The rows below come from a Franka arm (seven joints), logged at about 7 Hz.
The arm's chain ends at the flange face. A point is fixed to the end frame.
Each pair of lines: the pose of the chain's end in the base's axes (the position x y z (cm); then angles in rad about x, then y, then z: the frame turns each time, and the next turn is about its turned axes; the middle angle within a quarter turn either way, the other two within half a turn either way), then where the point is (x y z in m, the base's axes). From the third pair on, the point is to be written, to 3 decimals.
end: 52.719 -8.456 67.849 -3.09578 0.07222 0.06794
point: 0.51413 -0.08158 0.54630
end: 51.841 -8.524 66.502 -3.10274 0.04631 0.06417
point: 0.50194 -0.08328 0.53319
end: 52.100 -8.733 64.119 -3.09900 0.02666 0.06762
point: 0.502 -0.085 0.510
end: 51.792 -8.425 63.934 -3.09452 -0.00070 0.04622
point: 0.495 -0.082 0.508
